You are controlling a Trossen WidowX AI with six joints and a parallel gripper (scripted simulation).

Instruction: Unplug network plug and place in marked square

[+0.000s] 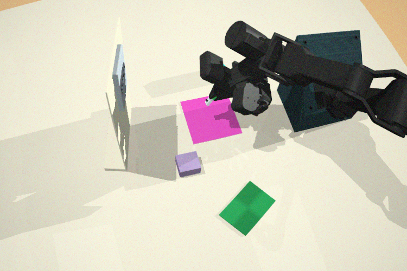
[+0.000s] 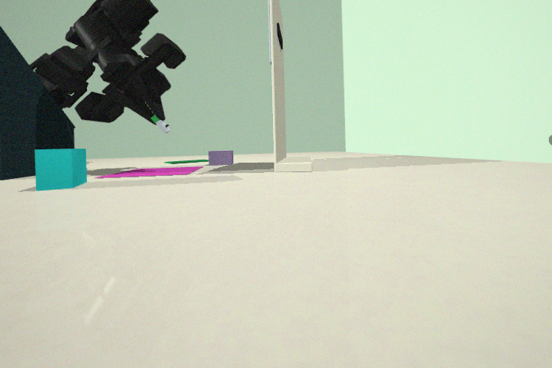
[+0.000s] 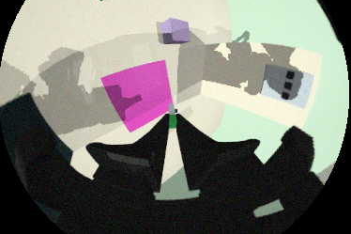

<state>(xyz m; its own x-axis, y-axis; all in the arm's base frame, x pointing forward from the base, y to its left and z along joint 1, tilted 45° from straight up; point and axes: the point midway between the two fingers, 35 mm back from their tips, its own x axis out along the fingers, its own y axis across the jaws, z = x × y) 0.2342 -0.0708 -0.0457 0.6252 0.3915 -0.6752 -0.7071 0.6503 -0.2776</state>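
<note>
Right now the magenta square is 8 cm below my gripper tip and 1 cm behind it. Also, from my gripper tip: green plug (right at my gripper tip).
</note>
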